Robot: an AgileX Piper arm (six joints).
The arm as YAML. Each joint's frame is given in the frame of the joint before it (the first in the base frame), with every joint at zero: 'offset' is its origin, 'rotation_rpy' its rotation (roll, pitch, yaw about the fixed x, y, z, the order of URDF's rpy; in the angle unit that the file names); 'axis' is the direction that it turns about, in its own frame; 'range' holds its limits. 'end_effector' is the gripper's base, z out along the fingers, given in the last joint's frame.
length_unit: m
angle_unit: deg
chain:
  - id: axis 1
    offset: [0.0, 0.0, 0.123]
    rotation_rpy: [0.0, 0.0, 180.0]
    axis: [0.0, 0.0, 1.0]
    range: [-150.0, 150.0]
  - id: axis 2
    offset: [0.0, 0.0, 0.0]
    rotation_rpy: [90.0, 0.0, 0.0]
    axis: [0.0, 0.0, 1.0]
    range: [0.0, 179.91]
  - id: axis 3
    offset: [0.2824, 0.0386, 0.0]
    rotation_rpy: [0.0, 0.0, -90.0]
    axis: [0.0, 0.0, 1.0]
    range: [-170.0, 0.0]
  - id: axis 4
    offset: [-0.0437, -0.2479, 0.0]
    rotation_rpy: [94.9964, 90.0, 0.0]
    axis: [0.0, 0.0, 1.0]
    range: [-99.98, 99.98]
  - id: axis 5
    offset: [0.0, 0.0, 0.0]
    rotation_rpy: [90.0, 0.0, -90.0]
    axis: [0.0, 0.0, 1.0]
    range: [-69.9, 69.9]
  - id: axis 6
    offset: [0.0, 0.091, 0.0]
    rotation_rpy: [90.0, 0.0, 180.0]
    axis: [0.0, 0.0, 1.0]
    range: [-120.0, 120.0]
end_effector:
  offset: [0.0, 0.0, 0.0]
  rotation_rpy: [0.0, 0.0, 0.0]
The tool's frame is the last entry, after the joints.
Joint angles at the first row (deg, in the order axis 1, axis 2, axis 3, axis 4, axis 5, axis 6):
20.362 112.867 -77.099 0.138 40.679 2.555
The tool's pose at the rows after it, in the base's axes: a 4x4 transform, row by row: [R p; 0 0 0 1], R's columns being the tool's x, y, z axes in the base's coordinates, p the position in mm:
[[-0.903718, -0.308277, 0.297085, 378.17], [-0.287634, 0.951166, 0.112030, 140.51], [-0.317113, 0.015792, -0.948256, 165.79], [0, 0, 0, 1]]
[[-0.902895, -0.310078, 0.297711, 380.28], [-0.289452, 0.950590, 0.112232, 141.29], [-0.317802, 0.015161, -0.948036, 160.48], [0, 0, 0, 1]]
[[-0.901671, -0.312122, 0.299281, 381.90], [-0.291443, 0.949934, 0.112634, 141.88], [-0.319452, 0.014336, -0.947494, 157.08], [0, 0, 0, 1]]
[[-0.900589, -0.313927, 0.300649, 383.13], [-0.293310, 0.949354, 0.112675, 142.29], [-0.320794, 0.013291, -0.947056, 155.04], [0, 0, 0, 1]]
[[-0.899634, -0.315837, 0.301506, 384.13], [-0.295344, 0.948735, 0.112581, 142.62], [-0.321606, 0.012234, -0.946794, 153.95], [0, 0, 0, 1]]
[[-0.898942, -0.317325, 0.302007, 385.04], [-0.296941, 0.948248, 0.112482, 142.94], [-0.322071, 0.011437, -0.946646, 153.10], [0, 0, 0, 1]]
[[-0.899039, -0.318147, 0.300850, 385.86], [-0.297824, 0.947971, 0.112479, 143.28], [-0.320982, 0.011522, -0.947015, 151.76], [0, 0, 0, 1]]
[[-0.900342, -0.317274, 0.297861, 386.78], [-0.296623, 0.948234, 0.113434, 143.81], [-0.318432, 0.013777, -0.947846, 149.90], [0, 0, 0, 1]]
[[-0.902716, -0.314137, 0.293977, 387.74], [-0.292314, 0.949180, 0.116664, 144.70], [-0.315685, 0.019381, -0.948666, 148.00], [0, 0, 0, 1]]
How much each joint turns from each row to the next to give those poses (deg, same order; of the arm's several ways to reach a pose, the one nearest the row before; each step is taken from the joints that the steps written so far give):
-0.001 1.057 -0.052 0.011 -0.968 -0.103
0.000 0.885 -0.119 0.000 -0.804 -0.116
0.001 0.606 -0.140 -0.014 -0.564 -0.121
-0.001 0.407 -0.159 -0.039 -0.327 -0.092
0.000 0.282 -0.195 -0.036 -0.134 -0.101
0.001 0.247 -0.201 -0.025 -0.071 -0.078
0.000 0.301 -0.181 0.037 -0.055 -0.076
0.000 0.398 -0.228 0.181 -0.021 -0.052
0.015 0.433 -0.280 0.403 0.000 -0.025

